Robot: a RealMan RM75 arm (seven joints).
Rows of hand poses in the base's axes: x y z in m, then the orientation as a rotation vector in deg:
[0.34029, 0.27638, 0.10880, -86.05, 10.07, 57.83]
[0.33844, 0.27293, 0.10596, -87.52, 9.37, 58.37]
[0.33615, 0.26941, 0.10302, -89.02, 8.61, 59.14]
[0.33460, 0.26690, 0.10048, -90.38, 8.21, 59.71]
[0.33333, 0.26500, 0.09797, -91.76, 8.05, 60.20]
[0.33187, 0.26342, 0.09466, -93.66, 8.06, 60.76]
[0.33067, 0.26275, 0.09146, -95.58, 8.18, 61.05]
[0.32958, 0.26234, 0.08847, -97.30, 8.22, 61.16]
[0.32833, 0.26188, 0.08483, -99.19, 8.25, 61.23]
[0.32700, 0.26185, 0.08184, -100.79, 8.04, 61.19]
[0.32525, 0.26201, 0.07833, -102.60, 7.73, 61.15]
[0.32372, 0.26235, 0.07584, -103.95, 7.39, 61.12]
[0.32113, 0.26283, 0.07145, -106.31, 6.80, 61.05]
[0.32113, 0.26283, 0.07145, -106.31, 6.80, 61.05]
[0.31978, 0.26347, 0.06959, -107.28, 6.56, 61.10]
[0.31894, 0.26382, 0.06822, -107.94, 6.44, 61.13]
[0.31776, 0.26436, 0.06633, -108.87, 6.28, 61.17]
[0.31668, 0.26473, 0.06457, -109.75, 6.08, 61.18]
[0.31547, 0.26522, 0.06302, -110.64, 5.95, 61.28]
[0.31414, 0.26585, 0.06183, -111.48, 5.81, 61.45]
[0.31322, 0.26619, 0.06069, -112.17, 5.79, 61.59]
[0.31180, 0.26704, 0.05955, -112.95, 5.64, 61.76]
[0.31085, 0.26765, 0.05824, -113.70, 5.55, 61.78]
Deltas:
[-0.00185, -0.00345, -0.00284, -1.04, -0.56, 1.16]
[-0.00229, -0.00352, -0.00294, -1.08, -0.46, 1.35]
[-0.00155, -0.00251, -0.00254, -1.08, -0.34, 0.98]
[-0.00127, -0.00190, -0.00251, -1.19, -0.27, 0.80]
[-0.00146, -0.00158, -0.00331, -1.71, -0.32, 0.90]
[-0.00120, -0.00067, -0.00320, -1.72, -0.43, 0.67]
[-0.00109, -0.00041, -0.00299, -1.49, -0.51, 0.55]
[-0.00125, -0.00046, -0.00364, -1.62, -0.59, 0.59]
[-0.00133, -0.00003, -0.00299, -1.26, -0.66, 0.58]
[-0.00175, 0.00016, -0.00351, -1.40, -0.76, 0.71]
[-0.00153, 0.00034, -0.00249, -1.00, -0.61, 0.59]
[-0.00259, 0.00048, -0.00439, -1.75, -1.06, 1.03]
[0.00000, 0.00000, 0.00000, 0.00, 0.00, 0.00]
[-0.00135, 0.00064, -0.00186, -0.74, -0.38, 0.47]
[-0.00084, 0.00035, -0.00137, -0.52, -0.24, 0.29]
[-0.00118, 0.00054, -0.00189, -0.74, -0.34, 0.40]
[-0.00108, 0.00037, -0.00176, -0.67, -0.35, 0.39]
[-0.00121, 0.00049, -0.00155, -0.73, -0.27, 0.40]
[-0.00133, 0.00063, -0.00119, -0.70, -0.21, 0.43]
[-0.00092, 0.00034, -0.00114, -0.61, -0.14, 0.29]
[-0.00142, 0.00085, -0.00114, -0.65, -0.19, 0.42]
[-0.00095, 0.00061, -0.00131, -0.61, -0.26, 0.30]

